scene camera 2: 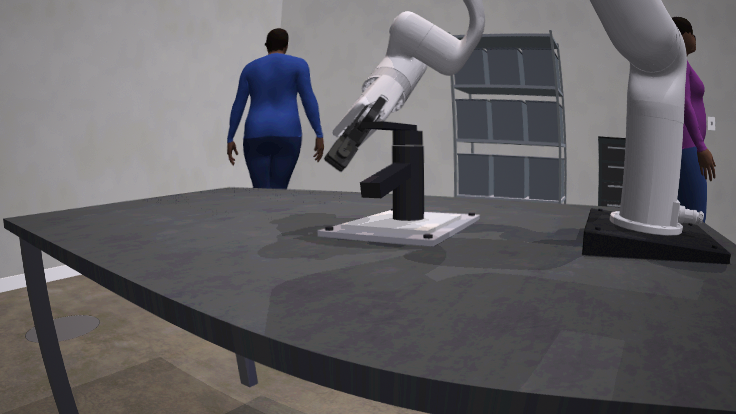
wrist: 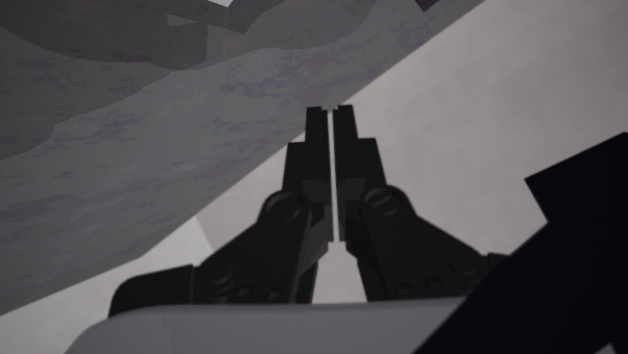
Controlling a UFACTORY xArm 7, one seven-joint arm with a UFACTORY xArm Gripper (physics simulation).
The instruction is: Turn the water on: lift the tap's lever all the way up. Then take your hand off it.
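The black tap stands upright on a white base plate, its spout pointing left. Its flat lever lies about level on top, with its free end against the gripper's outline in the scene view. My gripper is shut with nothing between its fingers. It points down and left, its fingertips lower than the lever and left of the spout. Whether the gripper touches the lever cannot be told. A large dark shape, which looks like part of the lever, fills the lower right of the wrist view, close to the camera.
The tap's plate rests on the dark table. The robot's black base is at the right of the table. Behind stand a shelf unit, a dark drawer cabinet, a person in blue and a person in purple.
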